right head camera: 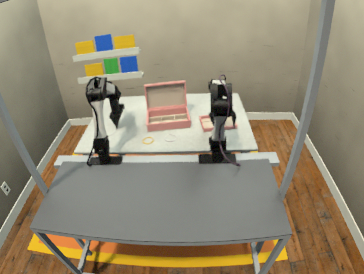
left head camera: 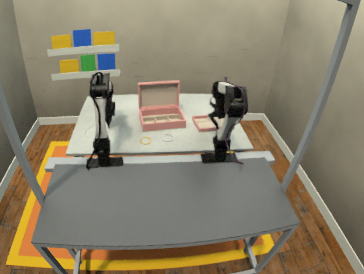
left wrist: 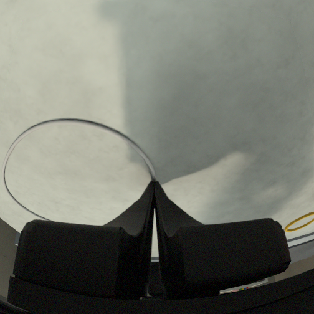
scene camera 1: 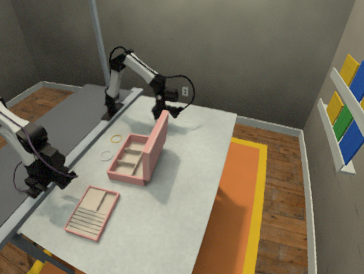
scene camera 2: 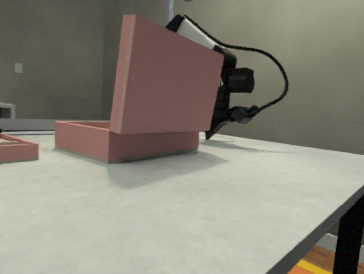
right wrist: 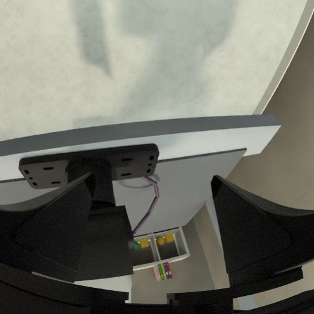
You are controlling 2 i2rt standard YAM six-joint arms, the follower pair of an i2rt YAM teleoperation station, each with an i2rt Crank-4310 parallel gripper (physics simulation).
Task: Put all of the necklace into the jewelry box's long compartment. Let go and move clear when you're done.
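Places are measured from the left arm's base along level axes (x ahead, y left, z up), in millimetres.
Pixels of known places: left gripper, fingertip midpoint: [right head camera: 117,128] [left head camera: 109,128] [scene camera 1: 155,120] [scene camera 2: 207,139]; right gripper, fingertip midpoint: [right head camera: 226,130]; left arm's base, origin of the base link: [right head camera: 105,161] [left head camera: 104,163] [scene camera 1: 112,112]; right arm's base, origin of the base link: [right head camera: 217,159] [left head camera: 219,158].
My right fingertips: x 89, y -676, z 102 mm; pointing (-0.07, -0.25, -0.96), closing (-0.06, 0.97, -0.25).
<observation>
Ahead of a thing's pixels: the offset from my right fingertips to its top centre. "*": to the spot under its first point.
The necklace [left wrist: 75,119] is a thin silver loop on the table. In the left wrist view its near-right edge runs into the tips of my left gripper [left wrist: 154,181] [right head camera: 116,125] [scene camera 2: 208,137], which is shut on it low over the table. The rest of the loop spreads to the left of the fingers. The pink jewelry box [left head camera: 162,125] [right head camera: 169,126] [scene camera 1: 127,179] [scene camera 2: 82,142] stands with its lid up. Its long compartment runs along the lid side, behind smaller compartments, and is partly hidden by the lid in scene camera 1. My right gripper [right wrist: 153,177] is open and empty, above the table's near edge.
A pink tray {dx +217, dy +13, dz -73 mm} [scene camera 1: 77,206] with slots lies beside the box, near my right arm. A yellow ring {dx +80, dy +445, dz -96 mm} [left head camera: 140,140] [scene camera 1: 111,139] and a silver ring {dx +95, dy +313, dz -94 mm} [left head camera: 162,137] [scene camera 1: 101,156] lie in front of the box. The raised lid {* dx +395, dy +303, dz +38 mm} [scene camera 2: 170,85] stands tall at the box's back.
</observation>
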